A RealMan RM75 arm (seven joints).
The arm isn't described. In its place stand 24 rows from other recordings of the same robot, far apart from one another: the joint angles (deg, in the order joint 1, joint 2, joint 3, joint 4, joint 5, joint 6, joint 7), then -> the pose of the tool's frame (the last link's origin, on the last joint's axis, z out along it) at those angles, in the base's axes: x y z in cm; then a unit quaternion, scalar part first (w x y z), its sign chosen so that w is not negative.
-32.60 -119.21 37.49 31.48 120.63 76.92 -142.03 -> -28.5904, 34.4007, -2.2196, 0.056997, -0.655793, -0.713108, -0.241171
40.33 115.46 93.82 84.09 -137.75 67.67 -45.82 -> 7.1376, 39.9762, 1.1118, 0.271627, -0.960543, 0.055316, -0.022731
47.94 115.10 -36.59 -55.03 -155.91 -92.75 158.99 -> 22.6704, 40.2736, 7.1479, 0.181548, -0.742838, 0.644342, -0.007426
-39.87 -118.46 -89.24 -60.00 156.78 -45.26 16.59 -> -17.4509, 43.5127, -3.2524, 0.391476, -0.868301, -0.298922, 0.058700
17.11 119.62 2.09 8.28 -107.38 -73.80 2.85 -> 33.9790, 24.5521, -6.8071, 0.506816, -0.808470, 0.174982, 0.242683
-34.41 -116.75 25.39 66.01 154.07 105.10 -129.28 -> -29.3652, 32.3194, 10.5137, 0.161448, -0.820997, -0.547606, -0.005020
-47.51 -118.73 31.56 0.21 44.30 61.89 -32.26 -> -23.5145, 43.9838, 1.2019, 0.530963, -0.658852, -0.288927, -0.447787
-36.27 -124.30 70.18 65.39 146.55 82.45 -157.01 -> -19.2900, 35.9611, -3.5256, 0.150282, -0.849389, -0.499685, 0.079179
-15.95 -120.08 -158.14 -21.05 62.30 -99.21 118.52 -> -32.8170, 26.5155, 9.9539, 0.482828, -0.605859, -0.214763, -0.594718
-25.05 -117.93 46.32 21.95 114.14 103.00 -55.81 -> -27.7022, 23.7592, -4.0393, 0.013478, 0.945566, 0.120065, 0.302173
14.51 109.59 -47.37 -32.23 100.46 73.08 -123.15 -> 36.5855, 30.7643, 9.3006, 0.432220, -0.845784, 0.200164, 0.240354
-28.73 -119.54 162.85 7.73 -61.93 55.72 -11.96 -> -32.2281, 32.2893, -7.5962, 0.482233, -0.815238, -0.241234, -0.211293
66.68 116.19 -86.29 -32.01 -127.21 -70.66 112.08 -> 9.8166, 41.4095, -8.1162, 0.039533, -0.986240, 0.038152, -0.155921
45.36 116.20 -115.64 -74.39 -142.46 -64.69 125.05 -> 9.1044, 34.3286, -10.3605, 0.118495, -0.954846, -0.177020, -0.207102
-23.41 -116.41 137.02 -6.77 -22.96 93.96 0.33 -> -32.4439, 26.5201, -0.5063, 0.487470, -0.829696, 0.056043, -0.266153
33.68 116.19 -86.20 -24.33 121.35 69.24 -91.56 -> 21.0195, 35.4730, -5.7494, 0.087970, -0.856738, 0.364717, 0.353896
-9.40 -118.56 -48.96 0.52 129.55 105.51 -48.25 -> -36.0140, 19.7180, 5.6570, 0.548938, -0.538153, -0.281620, -0.574237
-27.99 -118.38 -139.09 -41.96 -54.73 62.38 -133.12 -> -33.2749, 36.2607, 2.4176, 0.267800, -0.708539, -0.626923, -0.182272
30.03 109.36 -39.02 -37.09 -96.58 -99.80 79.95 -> 24.8582, 34.2107, 9.2091, 0.158524, -0.909757, 0.149969, 0.353160
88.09 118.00 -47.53 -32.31 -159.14 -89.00 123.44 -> -2.0166, 43.1234, -3.1230, 0.053022, -0.979886, 0.095142, -0.167212
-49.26 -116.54 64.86 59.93 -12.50 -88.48 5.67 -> -20.0354, 41.1884, 4.2231, 0.306659, -0.739935, -0.565984, 0.195239
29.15 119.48 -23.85 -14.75 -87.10 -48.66 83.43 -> 36.7303, 35.6351, -0.1948, 0.415304, -0.609093, 0.578097, 0.349759
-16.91 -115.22 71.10 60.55 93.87 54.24 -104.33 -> -26.0651, 36.8163, 4.1008, 0.325656, -0.864367, -0.316397, -0.216127
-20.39 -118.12 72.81 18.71 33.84 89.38 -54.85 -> -26.6832, 30.9081, 2.3136, 0.335348, -0.722532, -0.221788, -0.562405
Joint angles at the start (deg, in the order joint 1, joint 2, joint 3, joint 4, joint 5, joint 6, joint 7): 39.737, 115.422, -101.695, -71.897, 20.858, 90.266, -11.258
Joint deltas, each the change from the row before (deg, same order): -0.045, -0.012, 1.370, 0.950, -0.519, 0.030, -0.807; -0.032, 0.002, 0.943, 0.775, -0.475, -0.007, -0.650; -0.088, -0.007, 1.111, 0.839, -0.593, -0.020, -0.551; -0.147, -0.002, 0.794, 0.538, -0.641, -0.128, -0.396; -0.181, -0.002, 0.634, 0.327, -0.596, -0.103, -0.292; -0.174, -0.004, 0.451, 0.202, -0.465, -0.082, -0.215; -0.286, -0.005, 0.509, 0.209, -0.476, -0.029, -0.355; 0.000, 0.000, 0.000, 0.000, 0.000, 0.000, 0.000; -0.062, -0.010, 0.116, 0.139, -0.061, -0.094, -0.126; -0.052, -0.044, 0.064, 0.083, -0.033, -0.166, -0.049
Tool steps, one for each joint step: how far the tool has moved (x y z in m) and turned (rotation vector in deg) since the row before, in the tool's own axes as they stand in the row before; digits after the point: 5 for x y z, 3 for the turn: 0.00265, -0.00559, 0.00174, -0.029, 0.499, 0.776; 0.00216, -0.00409, 0.00167, 0.047, 0.459, 0.472; 0.00274, -0.00482, 0.00196, 0.070, 0.514, 0.771; 0.00217, -0.00395, 0.00159, 0.250, 0.314, 0.574; 0.00192, -0.00329, 0.00121, 0.272, 0.227, 0.485; 0.00158, -0.00244, 0.00097, 0.223, 0.171, 0.355; 0.00241, -0.00260, 0.00143, 0.153, 0.291, 0.335; 0.00000, 0.00000, 0.00000, 0.000, 0.000, 0.000; 0.00055, -0.00064, 0.00063, -0.002, 0.055, 0.059; 0.00024, -0.00072, 0.00040, 0.053, -0.054, 0.081
